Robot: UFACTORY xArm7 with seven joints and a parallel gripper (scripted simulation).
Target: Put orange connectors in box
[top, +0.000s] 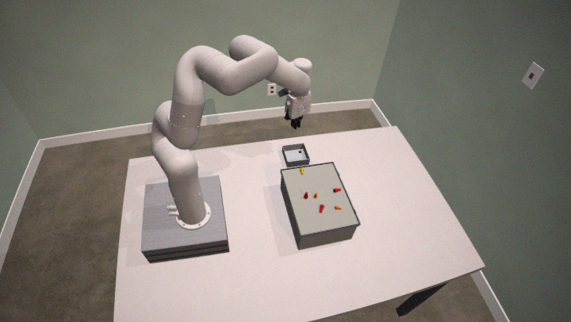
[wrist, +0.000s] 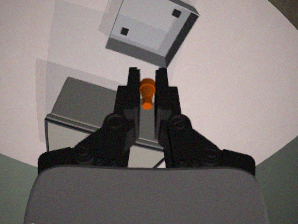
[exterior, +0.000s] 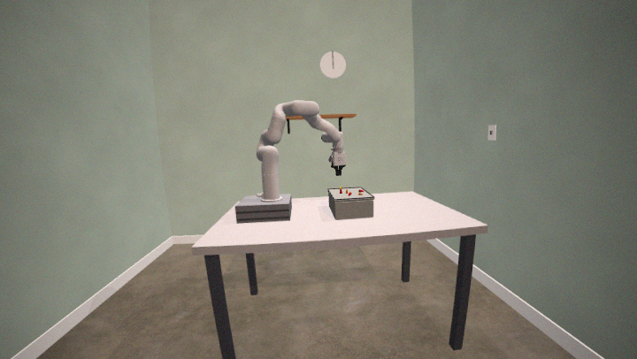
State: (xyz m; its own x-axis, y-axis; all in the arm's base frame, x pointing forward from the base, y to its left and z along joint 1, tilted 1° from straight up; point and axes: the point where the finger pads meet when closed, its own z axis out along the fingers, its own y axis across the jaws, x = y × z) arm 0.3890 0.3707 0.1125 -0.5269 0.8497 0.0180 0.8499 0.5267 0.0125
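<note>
Now: the junction box 20 cm below my hand, 2 cm to the right of it and 1 cm ahead of it. The rest, counted from my hand: yellow connector (20 cm to the right, 8 cm below, 1 cm ahead); then grey tool case (31 cm to the right, 11 cm below, 6 cm ahead).
</note>
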